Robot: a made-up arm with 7 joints.
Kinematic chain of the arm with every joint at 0, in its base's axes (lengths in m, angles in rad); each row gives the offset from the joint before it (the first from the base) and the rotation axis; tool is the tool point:
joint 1: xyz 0 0 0 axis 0 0.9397 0.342
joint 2: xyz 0 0 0 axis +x
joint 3: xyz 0 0 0 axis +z
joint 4: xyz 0.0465 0 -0.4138 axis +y
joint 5: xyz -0.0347 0 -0.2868 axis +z
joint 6: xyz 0 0 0 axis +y
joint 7: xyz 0 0 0 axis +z
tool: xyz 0 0 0
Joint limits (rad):
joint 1: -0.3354..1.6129
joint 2: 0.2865..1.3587
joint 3: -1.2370..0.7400
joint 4: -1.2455..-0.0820
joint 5: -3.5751..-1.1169
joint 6: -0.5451..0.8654
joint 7: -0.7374..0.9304
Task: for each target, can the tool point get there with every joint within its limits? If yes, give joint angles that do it. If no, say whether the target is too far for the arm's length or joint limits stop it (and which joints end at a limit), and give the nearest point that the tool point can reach.
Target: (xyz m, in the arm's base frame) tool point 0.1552 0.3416 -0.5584
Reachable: yes | joints 0.1210 0.4584 0.2609 -0.8525 -2.8726 0.4412 -0.5990
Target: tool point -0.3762 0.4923 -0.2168
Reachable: yes | joints 1.3180 1.0007 0.1180 -0.9943 -1.8035 -0.1023 0.5313
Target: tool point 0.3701 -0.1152 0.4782
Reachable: no: joint limits stop it (at a limit: joint 1, joint 2, joint 4) | nearest point 0.2955 0.5282 0.1336 | short by 0.734 m
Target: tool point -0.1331 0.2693 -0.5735
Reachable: yes | joints 0.4467 0.8224 -0.9950 -1.0628 -2.6902 0.5664 -0.0692
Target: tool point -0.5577 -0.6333 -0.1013
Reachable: no: too far | nearest point -0.5229 -0.2769 -0.1845 | short by 0.368 m
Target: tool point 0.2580 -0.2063 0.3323
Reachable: no: joint limits stop it (at a limit: joint 1, joint 2, joint 4) | nearest point 0.3125 0.5221 0.1179 | short by 0.761 m
